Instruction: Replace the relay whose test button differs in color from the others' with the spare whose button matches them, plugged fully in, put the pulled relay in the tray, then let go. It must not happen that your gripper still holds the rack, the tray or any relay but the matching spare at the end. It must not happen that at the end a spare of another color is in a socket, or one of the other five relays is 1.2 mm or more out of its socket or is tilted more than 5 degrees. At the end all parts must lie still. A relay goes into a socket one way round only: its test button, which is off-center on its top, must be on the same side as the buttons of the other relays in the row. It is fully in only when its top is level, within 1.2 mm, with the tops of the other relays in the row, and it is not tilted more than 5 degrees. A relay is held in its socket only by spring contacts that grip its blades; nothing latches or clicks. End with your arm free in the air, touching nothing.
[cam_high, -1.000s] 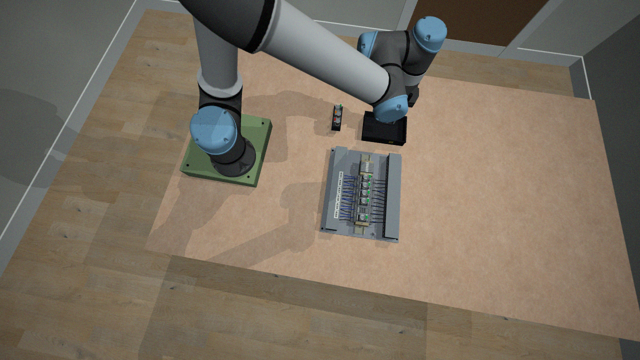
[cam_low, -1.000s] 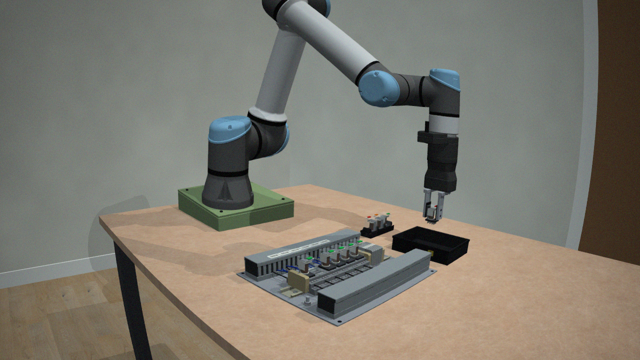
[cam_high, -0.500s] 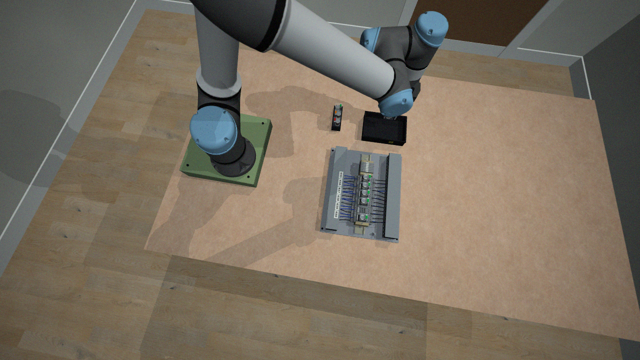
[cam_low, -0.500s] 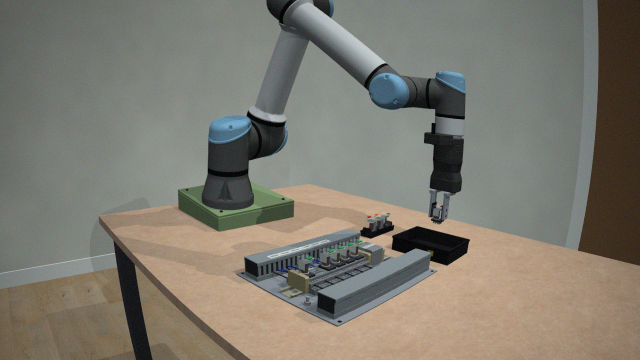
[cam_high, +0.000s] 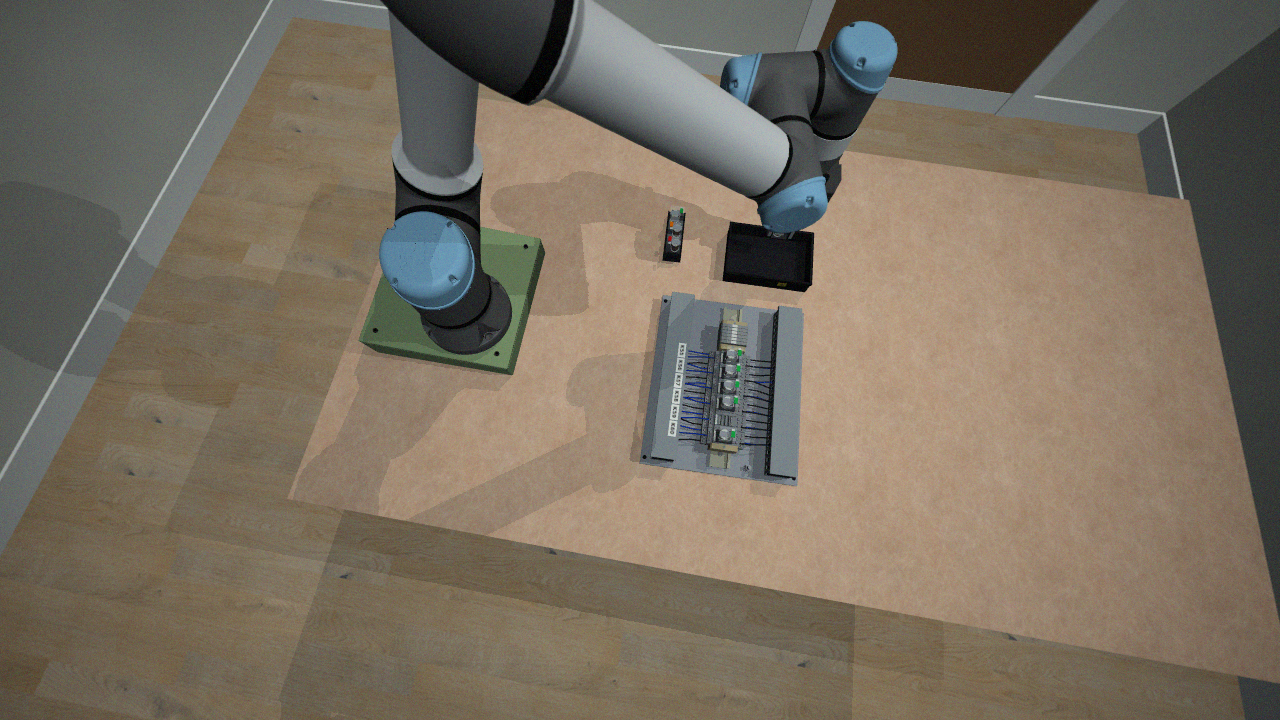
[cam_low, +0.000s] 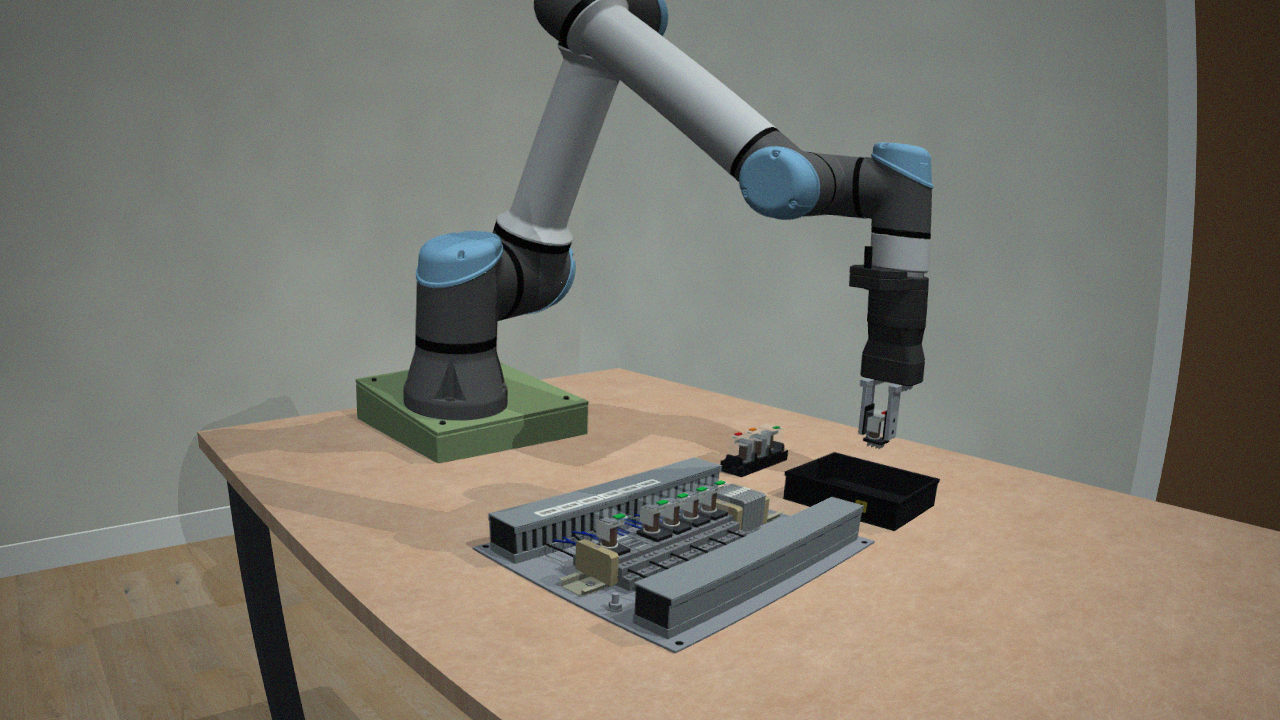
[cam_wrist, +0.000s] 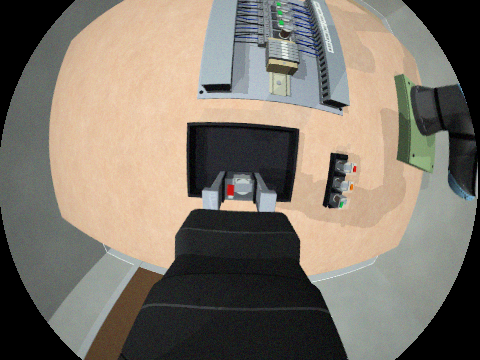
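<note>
My hand is 80 mm above the black tray and 10 mm to the left of it.
</note>
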